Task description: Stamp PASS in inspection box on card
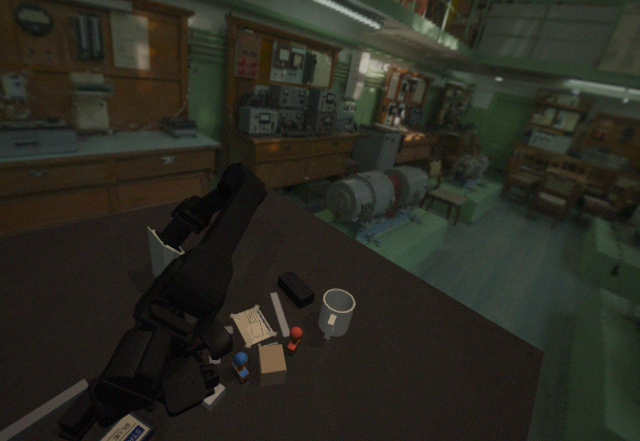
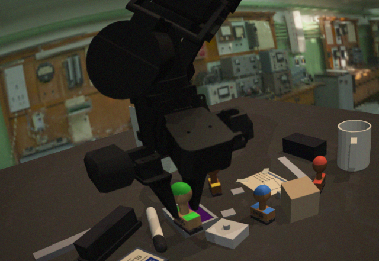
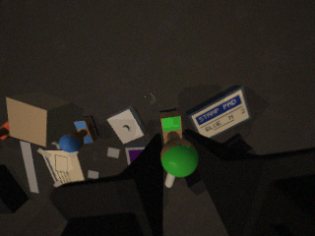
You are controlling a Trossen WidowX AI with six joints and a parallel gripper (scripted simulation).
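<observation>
Right now my gripper tip is 110 mm past the purple ink pad, 50 mm to the right of it and 80 mm above it. From my gripper tip the other things lie so: stamp-pad box (20 mm behind, 90 mm to the right, 70 mm below); white block (20 mm behind, 70 mm to the left, 70 mm below); green-knobbed stamp (right at my gripper tip).
</observation>
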